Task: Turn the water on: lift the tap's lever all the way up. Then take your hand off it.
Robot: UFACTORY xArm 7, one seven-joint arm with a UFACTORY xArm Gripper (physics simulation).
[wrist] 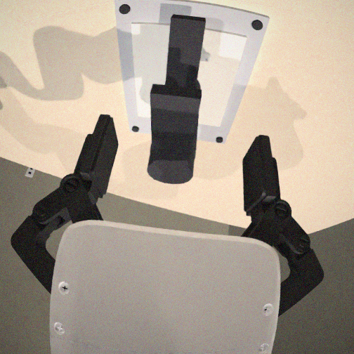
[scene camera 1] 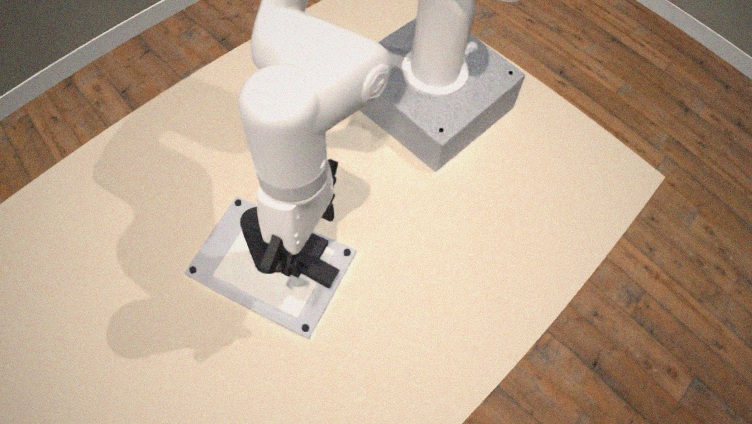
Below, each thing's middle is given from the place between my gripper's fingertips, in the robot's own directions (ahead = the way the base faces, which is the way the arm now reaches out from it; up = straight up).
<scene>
My gripper is now 2 cm short of the lever (scene camera 1: 249, 223), 5 cm to the left of it and 3 cm above it. The rest, counted from my hand: pale grey plate (scene camera 1: 207, 260) 3 cm ahead, 8 cm to the right, 16 cm below.
</scene>
